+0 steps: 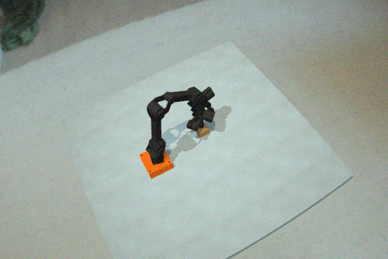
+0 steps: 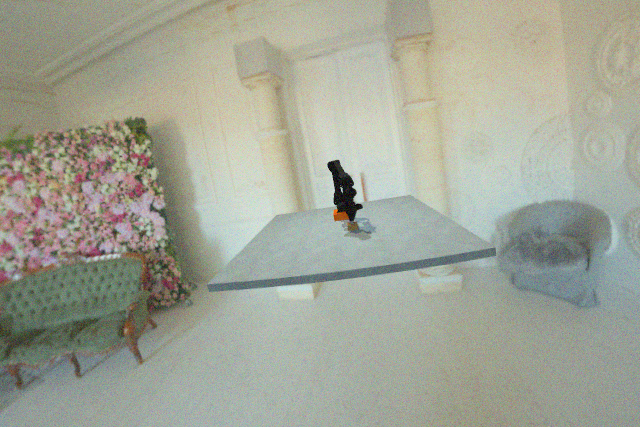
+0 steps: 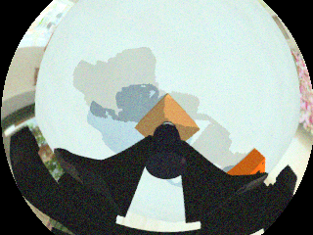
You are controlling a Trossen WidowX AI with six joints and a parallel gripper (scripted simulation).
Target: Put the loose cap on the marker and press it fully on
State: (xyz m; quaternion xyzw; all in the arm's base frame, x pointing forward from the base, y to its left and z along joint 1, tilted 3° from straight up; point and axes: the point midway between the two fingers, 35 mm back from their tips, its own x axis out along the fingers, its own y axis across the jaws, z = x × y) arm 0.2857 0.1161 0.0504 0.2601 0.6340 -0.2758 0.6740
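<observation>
Right now my gripper tip is 10 mm below the marker cap.
</observation>
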